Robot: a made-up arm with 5 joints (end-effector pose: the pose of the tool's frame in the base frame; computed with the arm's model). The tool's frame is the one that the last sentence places.
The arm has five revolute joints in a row. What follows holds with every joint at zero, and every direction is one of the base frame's. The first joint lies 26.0 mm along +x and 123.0 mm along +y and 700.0 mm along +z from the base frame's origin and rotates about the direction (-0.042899, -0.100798, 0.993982), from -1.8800 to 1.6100 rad. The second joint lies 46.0 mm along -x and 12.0 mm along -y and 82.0 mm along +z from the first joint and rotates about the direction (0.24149, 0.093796, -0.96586), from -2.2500 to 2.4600 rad. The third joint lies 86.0 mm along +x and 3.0 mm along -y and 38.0 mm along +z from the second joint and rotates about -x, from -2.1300 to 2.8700 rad. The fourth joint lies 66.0 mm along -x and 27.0 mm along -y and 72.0 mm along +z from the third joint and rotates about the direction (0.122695, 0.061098, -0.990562), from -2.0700 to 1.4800 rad. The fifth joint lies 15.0 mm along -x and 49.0 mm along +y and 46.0 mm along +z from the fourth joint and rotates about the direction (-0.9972, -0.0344, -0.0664), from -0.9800 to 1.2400 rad. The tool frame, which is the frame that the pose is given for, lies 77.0 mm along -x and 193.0 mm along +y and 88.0 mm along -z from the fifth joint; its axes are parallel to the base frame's.
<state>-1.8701 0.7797 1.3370 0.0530 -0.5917</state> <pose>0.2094 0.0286 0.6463 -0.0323 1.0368 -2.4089</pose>
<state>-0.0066 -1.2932 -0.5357 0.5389 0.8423</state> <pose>-0.1565 0.1652 0.7719 -0.6724 -0.0312 0.7108</pose>
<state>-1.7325 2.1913 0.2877 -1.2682 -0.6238</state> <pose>0.1696 0.0212 1.0272 0.8054 -0.7187 -2.4708</pose>
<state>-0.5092 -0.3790 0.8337 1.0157 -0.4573</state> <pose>0.1994 0.3400 0.7671 -0.3320 -0.5159 -0.9307</pose>
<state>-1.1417 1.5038 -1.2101 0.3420 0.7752</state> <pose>0.0322 0.0452 0.9204 1.0277 -0.4275 -2.7289</pose>
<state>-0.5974 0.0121 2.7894 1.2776 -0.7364</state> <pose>0.1313 -0.0185 0.5645 -1.9004 -0.7903 -0.1565</pose>
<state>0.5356 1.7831 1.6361 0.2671 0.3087</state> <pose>-0.0404 0.1506 0.6308 -1.4491 1.0742 -0.8196</pose>
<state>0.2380 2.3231 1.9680 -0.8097 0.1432</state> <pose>0.0237 0.2849 0.8629 -0.1341 1.9139 -0.1555</pose>
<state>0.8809 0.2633 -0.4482 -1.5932 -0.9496</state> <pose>-0.0789 -0.2197 0.9175 0.7748 0.5953 2.2791</pose>
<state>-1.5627 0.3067 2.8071 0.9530 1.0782</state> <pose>-0.1067 0.1498 0.8722 2.1280 -1.1741 -0.1819</pose>
